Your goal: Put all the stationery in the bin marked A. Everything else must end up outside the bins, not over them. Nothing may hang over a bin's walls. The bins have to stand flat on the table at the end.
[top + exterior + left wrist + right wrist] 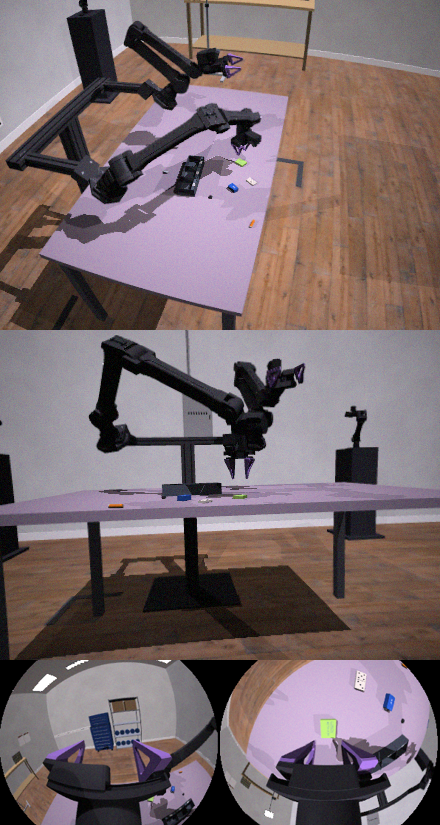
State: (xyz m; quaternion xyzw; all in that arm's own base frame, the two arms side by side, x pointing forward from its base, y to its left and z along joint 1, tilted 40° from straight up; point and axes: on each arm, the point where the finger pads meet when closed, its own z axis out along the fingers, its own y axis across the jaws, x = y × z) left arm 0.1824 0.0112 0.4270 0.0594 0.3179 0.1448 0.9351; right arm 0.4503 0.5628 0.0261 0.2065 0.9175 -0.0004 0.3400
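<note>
My right hand is 70 mm above the green item. Also, from my right hand: dark bin (230 mm behind, 160 mm to the right, 60 mm below); black item (280 mm to the right, 100 mm behind, 70 mm below); blue item (200 mm to the right, 70 mm below, 10 mm behind).
</note>
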